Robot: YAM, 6 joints.
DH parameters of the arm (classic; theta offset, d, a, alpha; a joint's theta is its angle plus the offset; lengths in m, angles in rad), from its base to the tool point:
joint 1: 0 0.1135 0.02 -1.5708
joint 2: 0 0 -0.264 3.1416
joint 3: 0.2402 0 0.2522 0
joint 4: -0.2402 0 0.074 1.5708
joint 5: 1.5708 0 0 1.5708
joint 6: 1.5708 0.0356 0 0
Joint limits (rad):
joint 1: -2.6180..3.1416
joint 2: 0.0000..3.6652
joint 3: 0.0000..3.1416
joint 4: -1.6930..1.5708
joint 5: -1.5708..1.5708
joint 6: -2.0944..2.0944
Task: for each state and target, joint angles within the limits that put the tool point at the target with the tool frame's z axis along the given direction. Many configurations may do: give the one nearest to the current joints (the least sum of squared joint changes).
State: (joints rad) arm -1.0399 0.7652 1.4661 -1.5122 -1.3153 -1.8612
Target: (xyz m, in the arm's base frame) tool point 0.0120 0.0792 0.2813 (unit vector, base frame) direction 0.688 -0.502 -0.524
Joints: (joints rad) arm -1.4428 0.0022 0.9637 -1.6914 -0.6666 -1.8612
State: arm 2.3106 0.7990 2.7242 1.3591 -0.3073 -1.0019
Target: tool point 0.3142 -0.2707 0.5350 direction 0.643 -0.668 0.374
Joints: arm 2.4385 0.6542 2.4979 0.9127 -0.0940 -1.0019
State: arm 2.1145 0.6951 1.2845 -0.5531 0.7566 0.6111
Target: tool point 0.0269 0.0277 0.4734 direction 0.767 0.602 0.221
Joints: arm 1.6366 0.4835 1.1704 -0.3050 0.9358 0.6111
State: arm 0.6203 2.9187 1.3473 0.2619 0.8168 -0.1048
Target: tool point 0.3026 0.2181 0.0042 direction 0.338 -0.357 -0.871
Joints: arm 0.6713 2.3467 1.2362 -0.4114 0.5117 -0.1048
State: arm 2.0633 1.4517 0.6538 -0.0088 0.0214 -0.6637
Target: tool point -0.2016 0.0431 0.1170 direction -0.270 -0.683 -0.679
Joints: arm 2.8039 1.5221 0.5839 -0.5907 -0.8238 -0.6637
